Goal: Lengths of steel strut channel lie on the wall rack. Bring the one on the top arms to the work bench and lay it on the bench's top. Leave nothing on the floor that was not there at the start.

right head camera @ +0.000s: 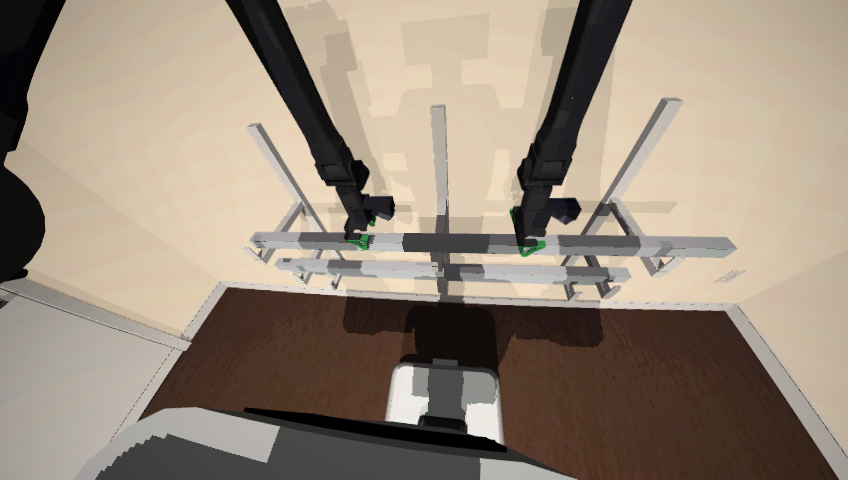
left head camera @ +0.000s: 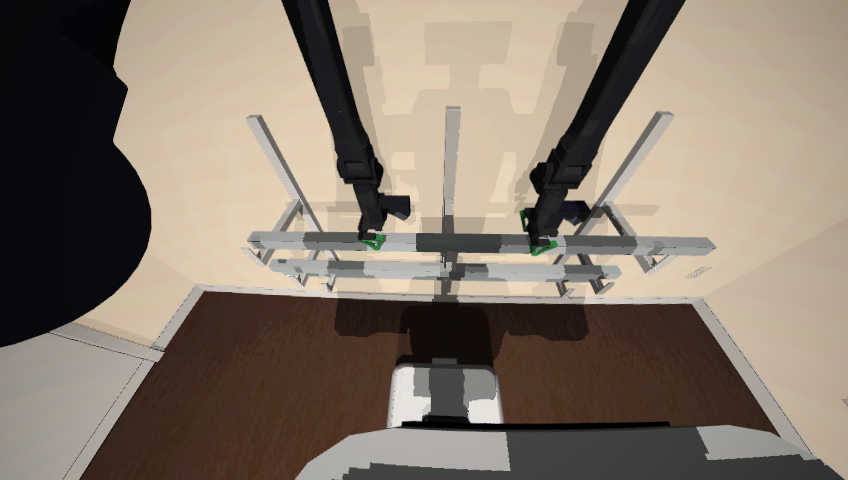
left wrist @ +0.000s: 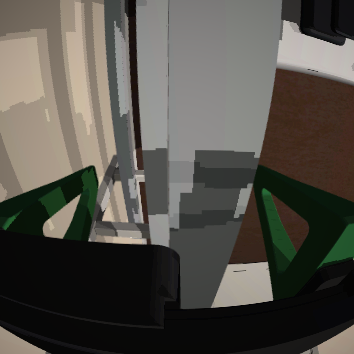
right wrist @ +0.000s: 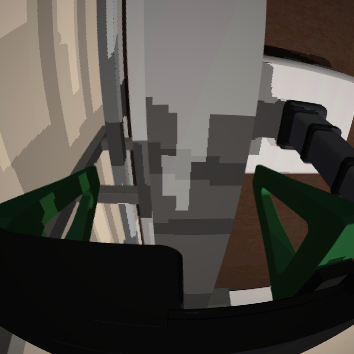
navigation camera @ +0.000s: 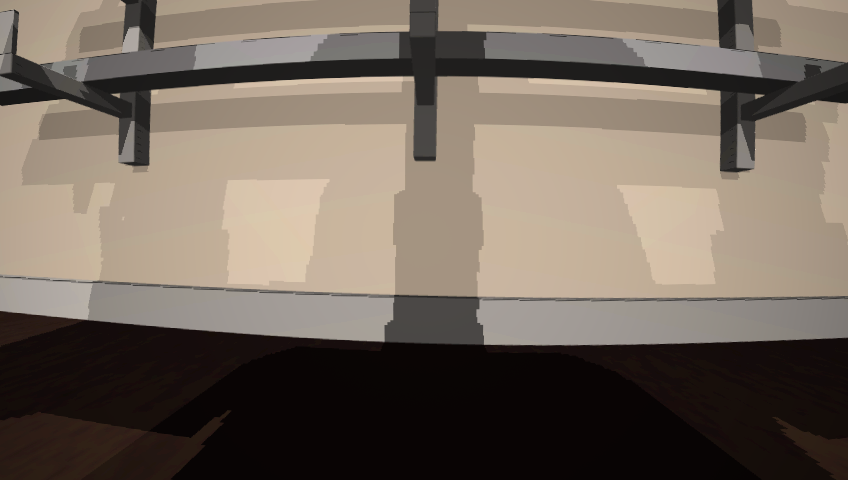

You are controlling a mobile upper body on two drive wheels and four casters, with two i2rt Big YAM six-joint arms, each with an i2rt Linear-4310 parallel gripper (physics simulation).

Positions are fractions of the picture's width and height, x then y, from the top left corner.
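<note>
I can see my left gripper (left wrist: 0.50, 0.49), and my right gripper (right wrist: 0.50, 0.49) as well. Then there is a grey strut channel (right head camera: 0.46, 0.51) (left head camera: 0.41, 0.50) (left wrist: 0.63, 0.19) (right wrist: 0.57, 0.21); in the navigation camera view the channel is out of frame. A grey door (right head camera: 0.10, 0.78) (left head camera: 0.09, 0.80) is visible to me too. I see a wall rack upright (right head camera: 0.52, 0.24), and also a wall rack upright (left head camera: 0.30, 0.26).
</note>
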